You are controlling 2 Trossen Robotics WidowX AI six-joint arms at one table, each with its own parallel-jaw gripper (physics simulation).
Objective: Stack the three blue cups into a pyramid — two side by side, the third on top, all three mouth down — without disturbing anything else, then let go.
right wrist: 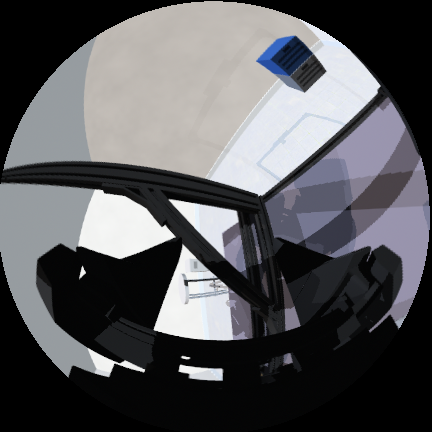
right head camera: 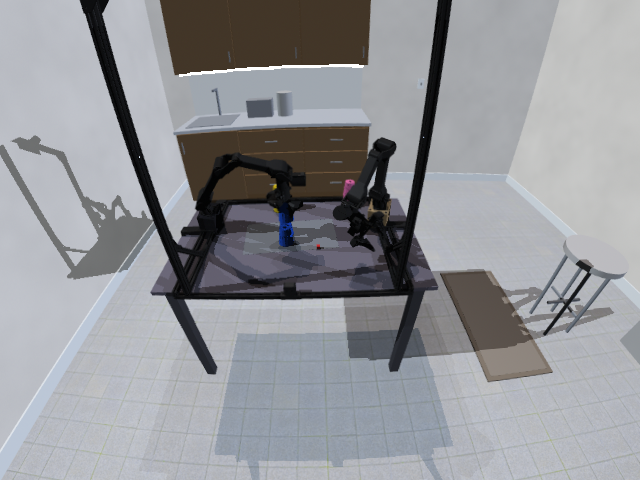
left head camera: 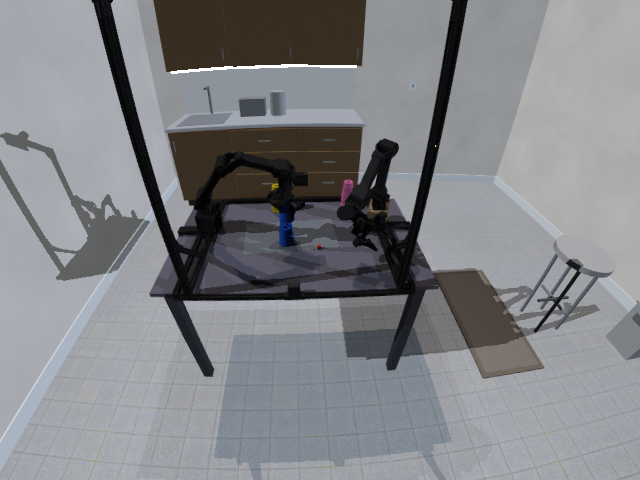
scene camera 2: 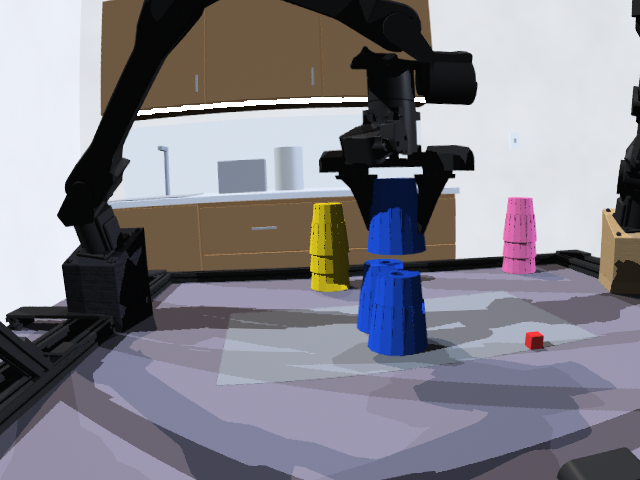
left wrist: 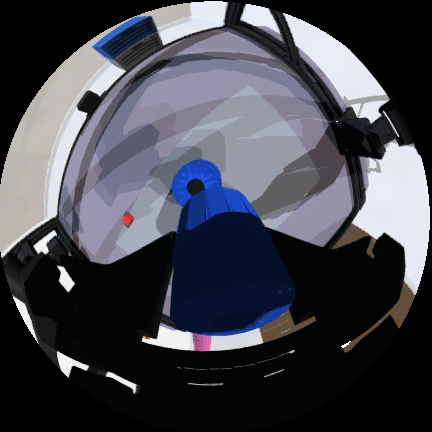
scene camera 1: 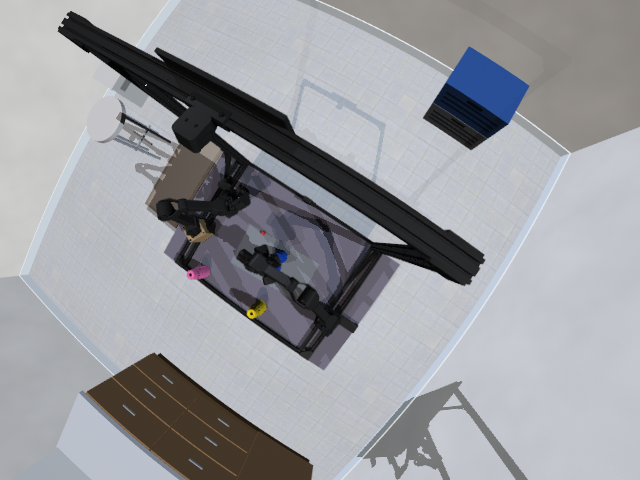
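Note:
Two blue cups stand mouth down on the pale mat: the front cup, and the rear cup, partly hidden behind it in scene camera 2. My left gripper is shut on the third blue cup, mouth down and roughly upright. That cup hangs above the two standing cups, with a gap under its rim in scene camera 2. My right gripper is open and empty, off to the right in the left head camera.
A yellow cup stack stands behind the blue cups, and a pink cup stack stands at the back right in scene camera 2. A small red cube lies near the mat's right edge there.

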